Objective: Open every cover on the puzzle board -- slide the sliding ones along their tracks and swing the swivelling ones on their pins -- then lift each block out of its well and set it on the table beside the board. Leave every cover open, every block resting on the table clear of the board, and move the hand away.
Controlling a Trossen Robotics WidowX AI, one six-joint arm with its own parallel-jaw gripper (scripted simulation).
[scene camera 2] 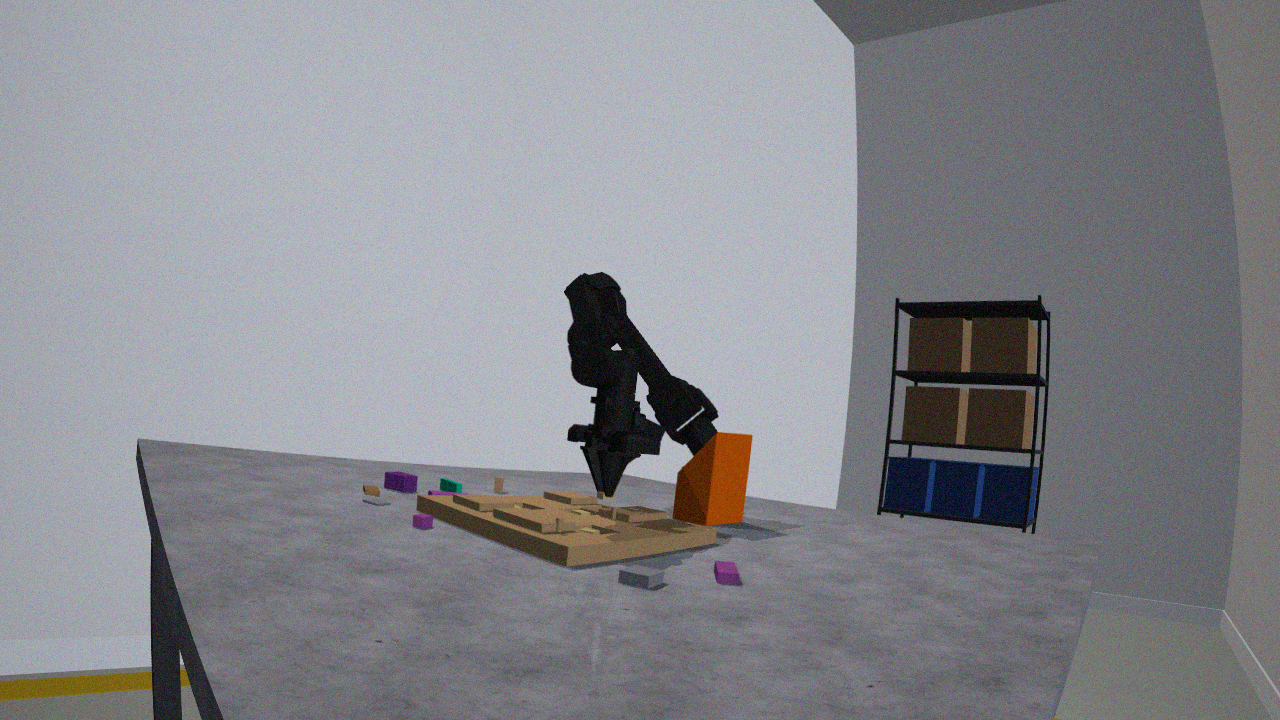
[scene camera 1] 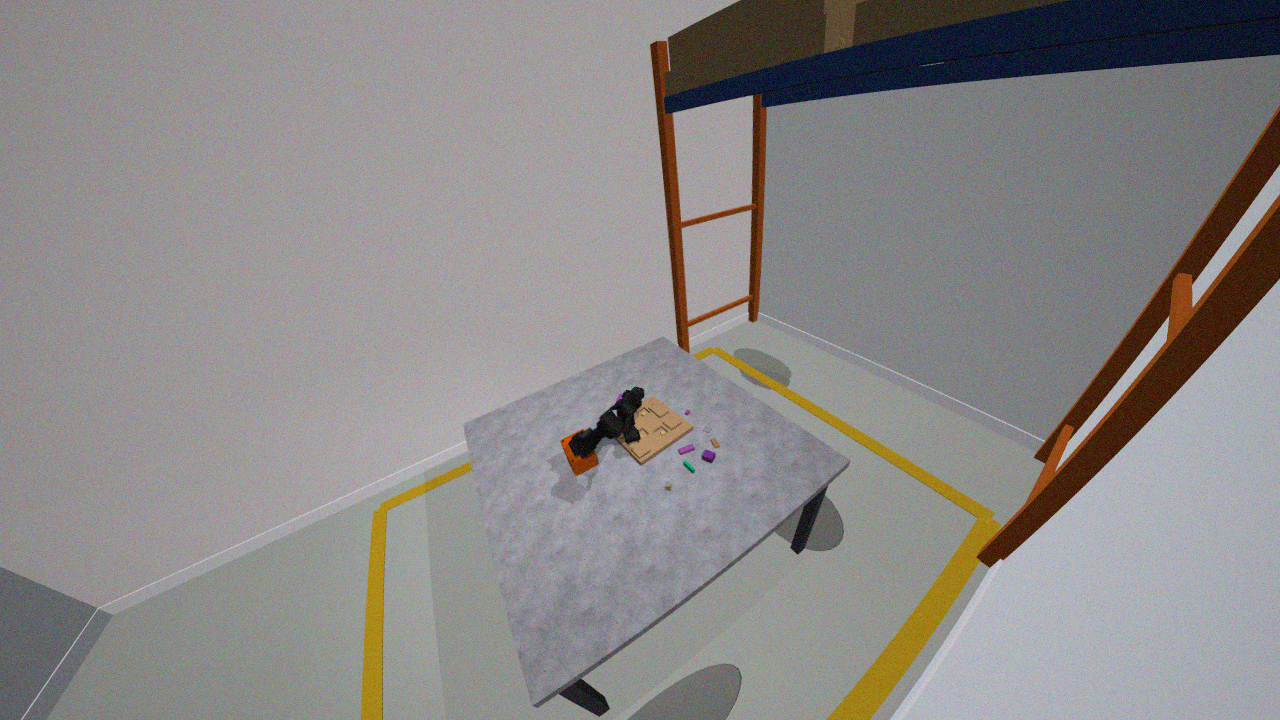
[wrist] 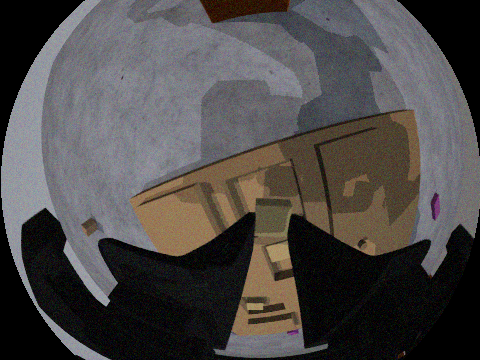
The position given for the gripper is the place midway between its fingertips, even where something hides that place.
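Note:
So you can picture it, the gripper point(scene camera 2: 605, 495), which the wrist camera gives too as the gripper point(wrist: 271, 220), is carrying a tan block point(wrist: 272, 218). There's also a cover point(wrist: 180, 221), and there's a cover point(scene camera 2: 634, 513) as well.

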